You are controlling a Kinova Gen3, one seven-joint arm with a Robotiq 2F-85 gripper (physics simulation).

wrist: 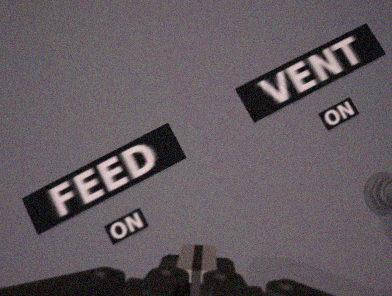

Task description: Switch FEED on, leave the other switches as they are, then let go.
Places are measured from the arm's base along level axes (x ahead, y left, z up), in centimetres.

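Where they show: gripper, fingertip midpoint: (197, 268).
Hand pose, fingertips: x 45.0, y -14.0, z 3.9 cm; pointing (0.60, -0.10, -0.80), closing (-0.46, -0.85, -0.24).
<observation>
Each offset is from my fingertips to the centre of the thing. "pt": to the spot under its first point.
The black FEED label @(dx +6.1, dy +2.3, dz +0.6 cm) (104, 178) lies across the left middle of the wrist view, with a small ON label @(pt dx +3.8, dy +2.3, dz -0.6 cm) (126, 226) just below its right half. The FEED switch's lever does not show; it may be hidden behind the gripper or below the frame. My gripper (197, 268) is at the bottom centre, below and to the right of that ON label, with its fingertips together and nothing seen between them. Whether it touches the lever cannot be seen.
The VENT label @(dx +6.1, dy -9.7, dz +0.6 cm) (310, 72) is at the upper right, with its own ON label (339, 113) below it. Part of the round VENT switch base @(pt dx -0.2, dy -9.1, dz -2.3 cm) (376, 194) shows at the right edge. The grey panel @(dx +7.2, dy +8.2, dz -5.8 cm) (125, 65) fills the background. A faint shadow falls at the lower right.
</observation>
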